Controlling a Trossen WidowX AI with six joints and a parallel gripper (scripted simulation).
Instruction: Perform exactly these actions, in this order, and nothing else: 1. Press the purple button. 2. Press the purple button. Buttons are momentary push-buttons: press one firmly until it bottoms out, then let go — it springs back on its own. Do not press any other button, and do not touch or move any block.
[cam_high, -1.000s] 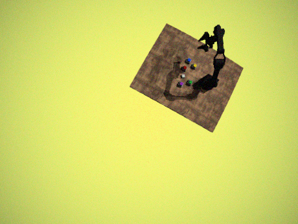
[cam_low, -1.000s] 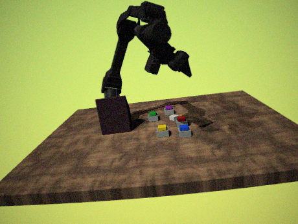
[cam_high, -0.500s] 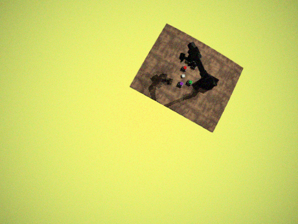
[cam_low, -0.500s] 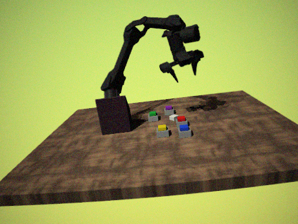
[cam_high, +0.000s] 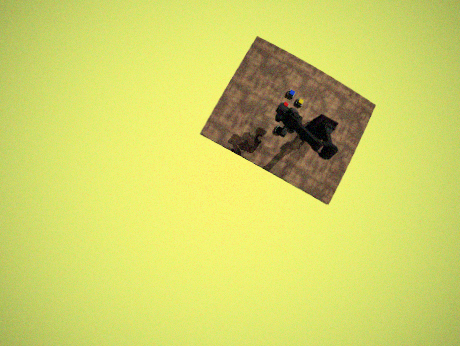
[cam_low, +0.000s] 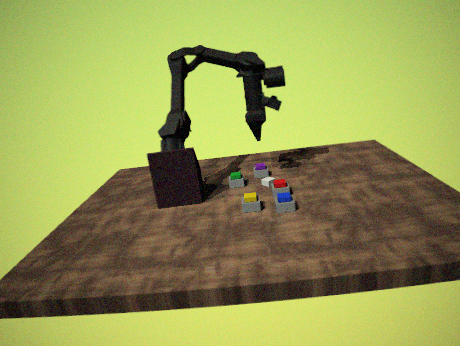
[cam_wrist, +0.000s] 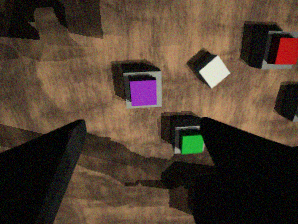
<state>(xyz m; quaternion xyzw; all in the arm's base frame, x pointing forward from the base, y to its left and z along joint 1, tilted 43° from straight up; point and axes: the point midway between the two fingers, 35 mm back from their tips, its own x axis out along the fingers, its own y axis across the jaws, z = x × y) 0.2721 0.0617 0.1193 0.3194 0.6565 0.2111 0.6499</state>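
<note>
Right now my gripper tip is 10 cm above the purple button and 1 cm past it. The rest, counted from my gripper tip: red button (19 cm to the right, 10 cm below, 2 cm ahead); white block (12 cm below, 10 cm to the right); green button (10 cm below, 9 cm behind, 6 cm to the right).
</note>
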